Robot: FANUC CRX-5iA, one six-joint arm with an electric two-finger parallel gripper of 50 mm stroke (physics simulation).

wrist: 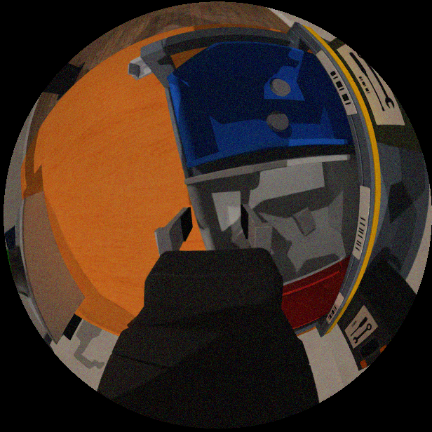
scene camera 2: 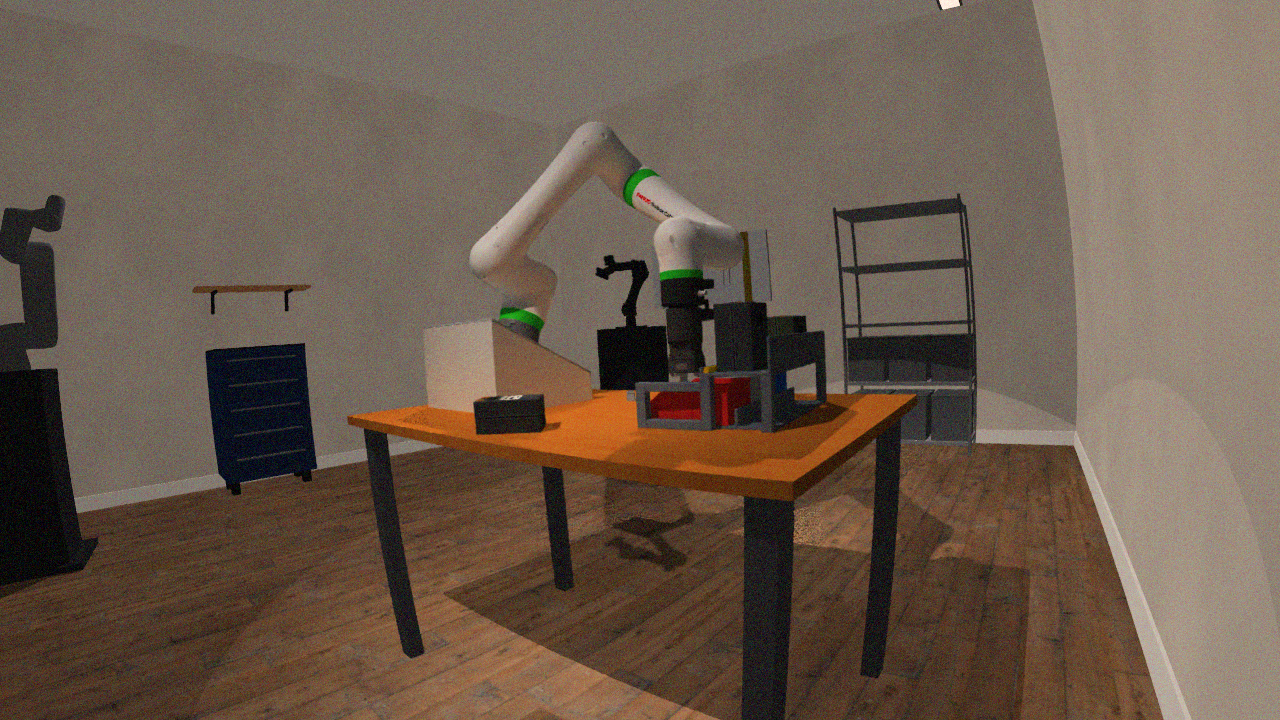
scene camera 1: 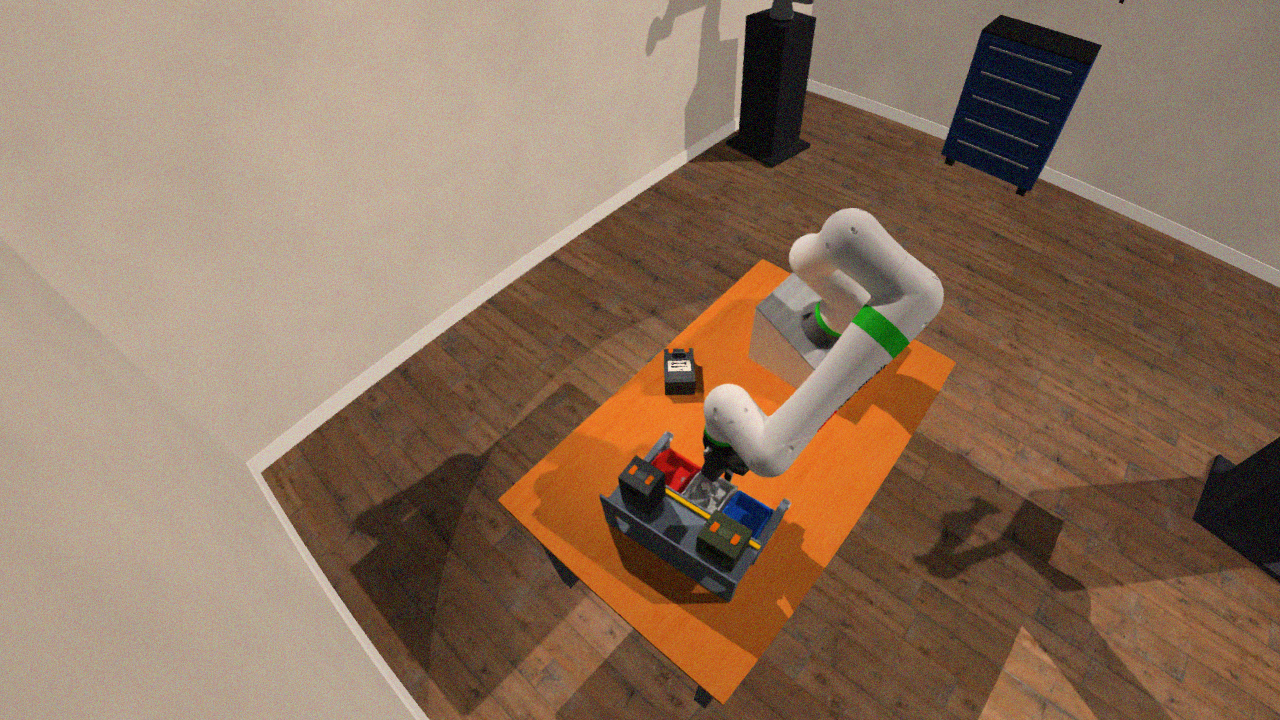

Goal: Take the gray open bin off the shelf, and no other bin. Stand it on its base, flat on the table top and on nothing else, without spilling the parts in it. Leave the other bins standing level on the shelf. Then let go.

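Frame: origin at the arm's base, x left, y back, z up, level; metres.
Seen in the pictures: gripper, between the fingertips: (scene camera 1: 720,486); arm's base, origin of its link: (scene camera 2: 512,347) (scene camera 1: 821,325).
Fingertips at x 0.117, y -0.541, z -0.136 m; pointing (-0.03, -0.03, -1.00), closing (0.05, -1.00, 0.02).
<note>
Pixels of each thing's top centre, then the offset from my fingertips to it. Level surfaces: height alone.
- gray open bin, centre of its top: (scene camera 1: 705,494) dx +0.009, dy -0.068, dz +0.058 m
- blue bin, centre of its top: (scene camera 1: 741,519) dx +0.119, dy -0.048, dz +0.058 m
- red bin, centre of its top: (scene camera 2: 698,380) (scene camera 1: 666,473) dx -0.102, dy -0.099, dz +0.058 m
- dark case, centre of its top: (scene camera 2: 740,303) (scene camera 1: 641,475) dx -0.083, dy -0.193, dz +0.199 m
- green case, centre of its top: (scene camera 2: 782,315) (scene camera 1: 725,533) dx +0.142, dy -0.144, dz +0.176 m
- yellow strip, centre of its top: (scene camera 1: 693,506) dx +0.022, dy -0.124, dz +0.089 m
- black box, centre of its top: (scene camera 2: 508,397) (scene camera 1: 679,364) dx -0.353, dy +0.179, dz +0.043 m
- orange table, height of its surface: dz -0.023 m
The gray open bin (scene camera 1: 708,494) (wrist: 325,242) stands in the shelf (scene camera 1: 671,540) (scene camera 2: 707,401) (wrist: 230,36) between two other bins, with small gray parts in it. It is hidden in scene camera 2. The blue bin (scene camera 1: 747,513) (wrist: 232,100) holds round parts. The red bin (scene camera 1: 673,469) (scene camera 2: 675,405) (wrist: 315,297) is on the other side. My gripper (scene camera 1: 716,474) (scene camera 2: 682,376) (wrist: 215,215) is open and empty, pointing down at the gray bin's front wall. In the wrist view one finger is on the table side of that wall, the other on its inner side.
A dark case (scene camera 1: 641,483) (scene camera 2: 740,335) and a green case (scene camera 1: 723,537) (scene camera 2: 787,324) stand on the shelf's upper level, behind a yellow strip (scene camera 1: 687,504) (wrist: 378,200). A black box (scene camera 1: 679,376) (scene camera 2: 508,414) lies on the orange table (scene camera 1: 832,465) (scene camera 2: 581,429) (wrist: 110,175).
</note>
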